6 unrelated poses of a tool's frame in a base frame.
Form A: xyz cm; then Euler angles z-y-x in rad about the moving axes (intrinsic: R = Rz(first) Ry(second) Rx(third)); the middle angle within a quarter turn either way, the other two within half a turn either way.
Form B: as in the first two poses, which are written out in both.
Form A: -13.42, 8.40, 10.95, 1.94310, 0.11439, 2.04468
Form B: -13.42, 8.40, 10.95, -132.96, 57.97, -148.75
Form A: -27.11, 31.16, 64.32, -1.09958, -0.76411, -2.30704
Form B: -27.11, 31.16, 64.32, 48.12, 60.59, 170.91
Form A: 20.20, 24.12, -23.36, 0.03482, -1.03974, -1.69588
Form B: 20.20, 24.12, -23.36, -59.50, 4.18, -93.63
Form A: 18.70, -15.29, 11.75, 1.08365, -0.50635, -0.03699
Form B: 18.70, -15.29, 11.75, 64.92, -15.04, 25.19
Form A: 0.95, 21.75, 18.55, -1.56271, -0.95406, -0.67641
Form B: 0.95, 21.75, 18.55, -89.66, 38.38, -54.88
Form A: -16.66, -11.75, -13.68, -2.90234, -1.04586, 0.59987
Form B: -16.66, -11.75, -13.68, -126.00, 34.07, -60.04
